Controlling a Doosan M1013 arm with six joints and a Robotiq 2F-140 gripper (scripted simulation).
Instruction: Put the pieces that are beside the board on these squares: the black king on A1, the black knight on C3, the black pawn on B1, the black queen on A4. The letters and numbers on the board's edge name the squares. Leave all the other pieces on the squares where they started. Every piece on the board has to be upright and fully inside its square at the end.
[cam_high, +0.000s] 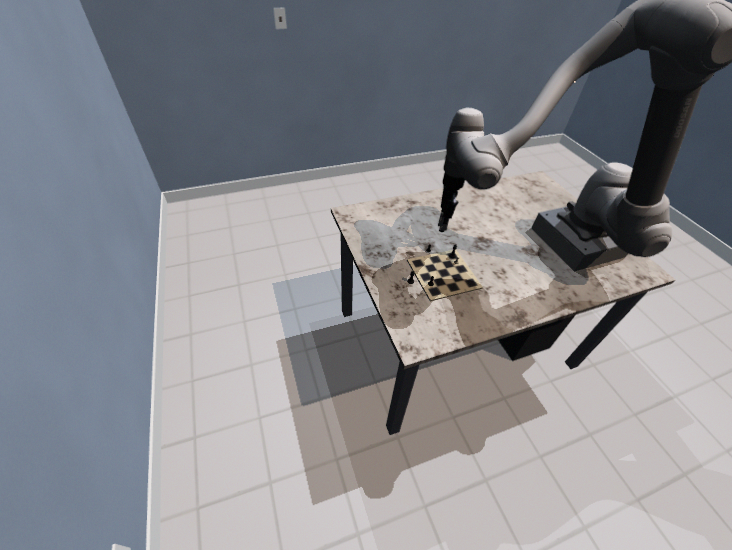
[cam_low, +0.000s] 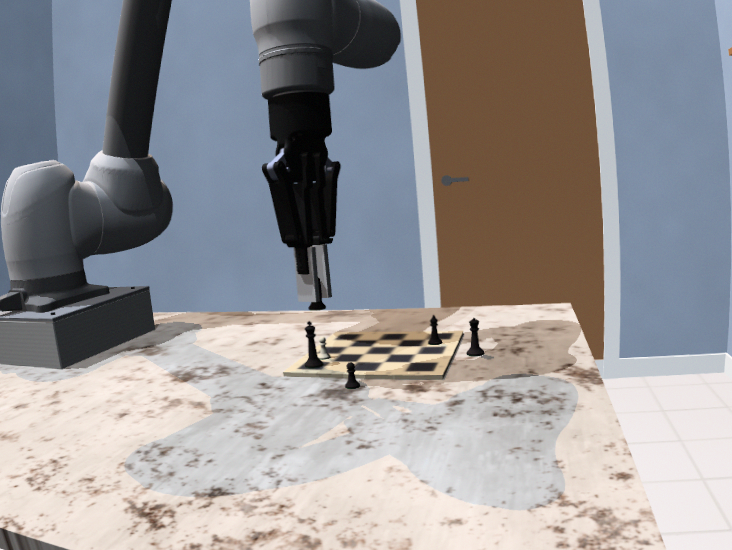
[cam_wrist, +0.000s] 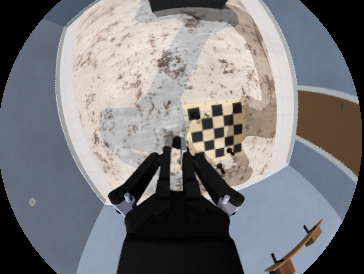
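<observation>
Right now the small chessboard is 30 mm ahead of my hand, 140 mm to the left of it and 140 mm below it. The rest, counted from my hand: black king 40 mm behind, 60 mm to the left, 110 mm below; white pawn 40 mm behind, 100 mm to the left, 130 mm below; black pawn 40 mm ahead, 130 mm below.
</observation>
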